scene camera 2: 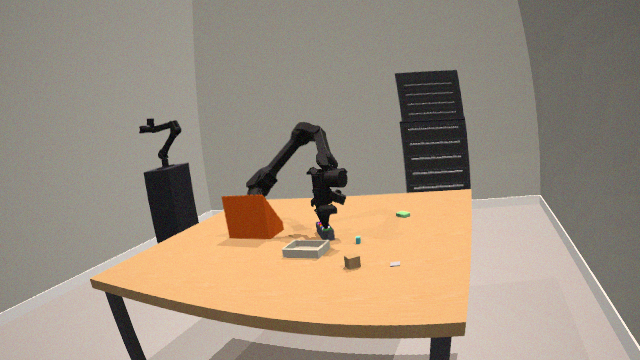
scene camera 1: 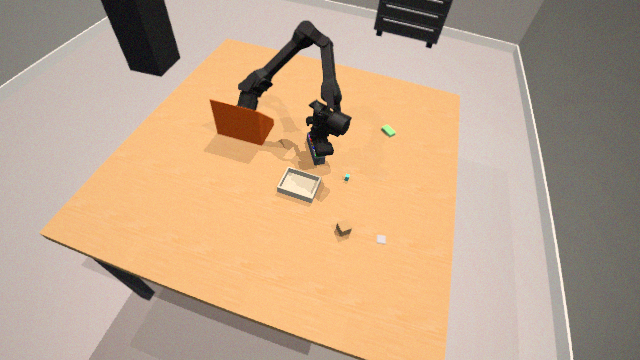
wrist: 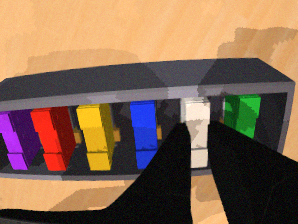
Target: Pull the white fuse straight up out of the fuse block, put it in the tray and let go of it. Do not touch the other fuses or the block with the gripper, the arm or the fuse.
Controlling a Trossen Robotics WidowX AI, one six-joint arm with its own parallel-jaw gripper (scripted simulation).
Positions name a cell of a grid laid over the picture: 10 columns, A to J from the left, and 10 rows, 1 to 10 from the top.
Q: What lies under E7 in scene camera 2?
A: A pale tray.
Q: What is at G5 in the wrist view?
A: A white fuse.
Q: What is my gripper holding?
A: A white fuse.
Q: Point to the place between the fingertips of my gripper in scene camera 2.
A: F7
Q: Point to a green fuse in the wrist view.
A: I5
